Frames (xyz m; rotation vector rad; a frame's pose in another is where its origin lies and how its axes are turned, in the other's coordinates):
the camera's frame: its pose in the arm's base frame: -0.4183 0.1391 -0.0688 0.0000 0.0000 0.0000
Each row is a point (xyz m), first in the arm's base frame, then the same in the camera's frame.
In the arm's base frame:
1: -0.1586 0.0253 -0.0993
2: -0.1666 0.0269 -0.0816
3: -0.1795 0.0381 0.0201
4: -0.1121 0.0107 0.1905
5: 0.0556 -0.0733 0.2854
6: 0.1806 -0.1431 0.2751
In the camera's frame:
1: 0.2597 -0.1138 -0.0305
2: 0.2517 -0.1122 -0.0128
3: 0.2388 -0.1010 0.0889
4: 0.3062 -0.1284 0.2593
5: 0.4739 -0.2124 0.3542
6: 0.5989 -0.2822 0.3439

